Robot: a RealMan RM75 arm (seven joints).
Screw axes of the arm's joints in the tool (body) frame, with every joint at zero. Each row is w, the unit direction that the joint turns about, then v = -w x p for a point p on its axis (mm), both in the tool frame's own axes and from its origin. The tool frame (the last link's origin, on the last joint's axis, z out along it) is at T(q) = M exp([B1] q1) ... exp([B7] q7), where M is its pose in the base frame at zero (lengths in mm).
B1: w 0 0 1 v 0 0 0
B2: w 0 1 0 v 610 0 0
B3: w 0 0 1 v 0 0 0
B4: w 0 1 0 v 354 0 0
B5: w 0 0 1 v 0 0 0
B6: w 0 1 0 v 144 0 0
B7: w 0 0 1 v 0 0 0
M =
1 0 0 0
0 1 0 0
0 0 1 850.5
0 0 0 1
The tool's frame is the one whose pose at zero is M.
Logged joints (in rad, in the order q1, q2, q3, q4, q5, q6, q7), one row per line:
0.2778 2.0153 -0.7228 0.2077 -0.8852 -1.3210 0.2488
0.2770 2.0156 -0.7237 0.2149 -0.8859 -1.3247 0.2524
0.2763 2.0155 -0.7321 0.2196 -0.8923 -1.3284 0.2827
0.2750 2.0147 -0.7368 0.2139 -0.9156 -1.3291 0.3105
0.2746 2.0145 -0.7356 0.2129 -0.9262 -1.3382 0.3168
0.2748 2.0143 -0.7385 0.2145 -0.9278 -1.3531 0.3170
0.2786 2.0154 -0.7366 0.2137 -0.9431 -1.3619 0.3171
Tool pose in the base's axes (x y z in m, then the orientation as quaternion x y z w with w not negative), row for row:
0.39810 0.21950 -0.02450 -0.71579 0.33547 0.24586 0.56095
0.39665 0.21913 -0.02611 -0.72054 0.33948 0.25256 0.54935
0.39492 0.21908 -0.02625 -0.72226 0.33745 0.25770 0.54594
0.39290 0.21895 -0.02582 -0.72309 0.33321 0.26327 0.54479
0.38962 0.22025 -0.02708 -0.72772 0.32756 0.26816 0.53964
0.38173 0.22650 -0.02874 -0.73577 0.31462 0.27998 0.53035
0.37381 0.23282 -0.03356 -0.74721 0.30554 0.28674 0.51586
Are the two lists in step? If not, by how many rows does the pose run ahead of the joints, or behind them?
The pose runs 2 rows ahead of the joints: the pose in row i belongs to the joints in row i + 2.
